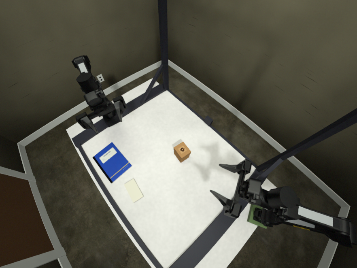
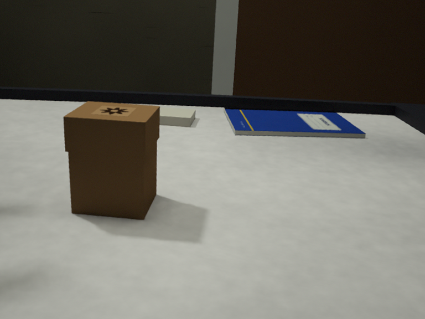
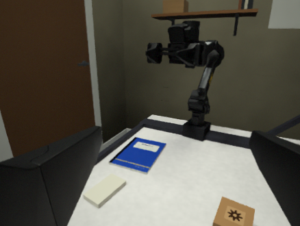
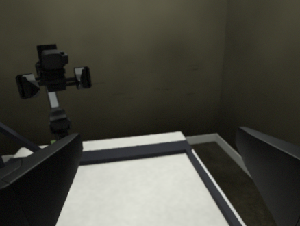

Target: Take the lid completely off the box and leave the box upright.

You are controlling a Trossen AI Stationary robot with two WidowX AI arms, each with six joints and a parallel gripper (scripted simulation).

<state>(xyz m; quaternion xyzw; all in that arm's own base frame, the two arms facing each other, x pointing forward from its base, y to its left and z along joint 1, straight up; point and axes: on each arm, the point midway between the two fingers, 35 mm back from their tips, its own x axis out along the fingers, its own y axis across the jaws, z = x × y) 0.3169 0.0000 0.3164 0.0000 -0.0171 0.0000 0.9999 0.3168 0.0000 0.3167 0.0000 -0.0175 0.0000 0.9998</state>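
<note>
My right gripper is now 330 mm above the brown box, 240 mm to the right of it and 170 mm past it. Also, from my right hand: cream notepad (370 mm below, 140 mm to the left, 140 mm ahead); lid (300 mm below, 240 mm to the left, 170 mm behind).
The lid is 260 mm below my left hand, 220 mm to the right of it and 110 mm behind it. Round my left hand: brown box 290 mm below, 220 mm to the right, 110 mm behind; then cream notepad 330 mm below, 310 mm to the right, 210 mm ahead.
</note>
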